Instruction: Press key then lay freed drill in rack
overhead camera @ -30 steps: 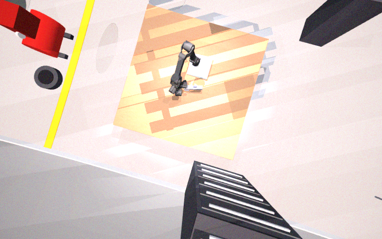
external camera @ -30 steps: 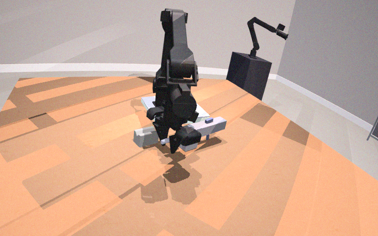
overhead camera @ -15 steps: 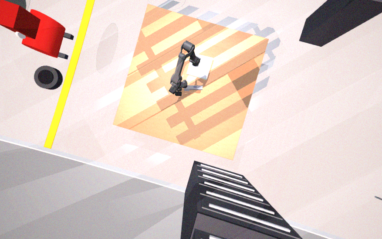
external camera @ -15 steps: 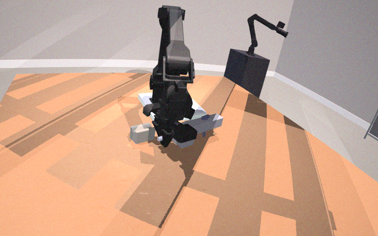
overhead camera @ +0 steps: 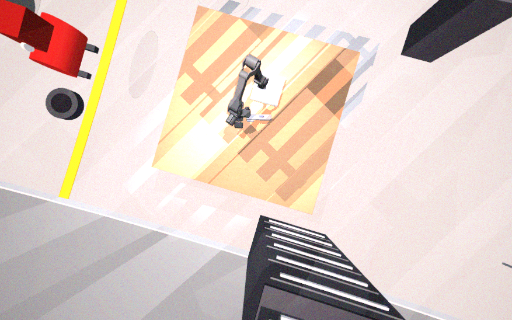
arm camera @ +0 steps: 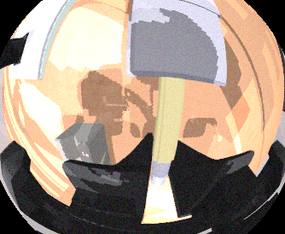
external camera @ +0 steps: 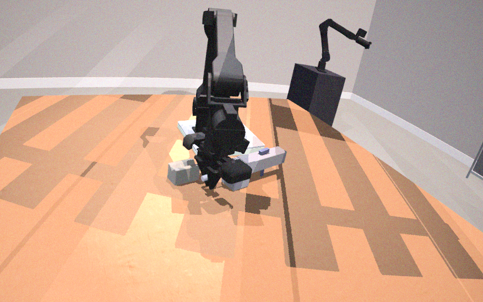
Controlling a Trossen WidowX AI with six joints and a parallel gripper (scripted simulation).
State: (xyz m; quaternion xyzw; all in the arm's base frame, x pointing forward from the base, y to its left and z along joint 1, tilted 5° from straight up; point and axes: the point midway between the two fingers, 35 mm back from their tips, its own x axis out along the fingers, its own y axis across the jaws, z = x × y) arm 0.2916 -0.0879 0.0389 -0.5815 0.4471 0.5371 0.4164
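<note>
Right now the pale yellow drill is 10 mm behind my gripper tip, 40 mm to the left of it and 40 mm above it. From my gripper tip the other things lie so: grey housing block (30 mm behind, 130 mm to the left, 30 mm above); blue key (40 mm behind, 160 mm to the left, 40 mm above); grey rack (60 mm behind, 50 mm to the right, 10 mm above).
</note>
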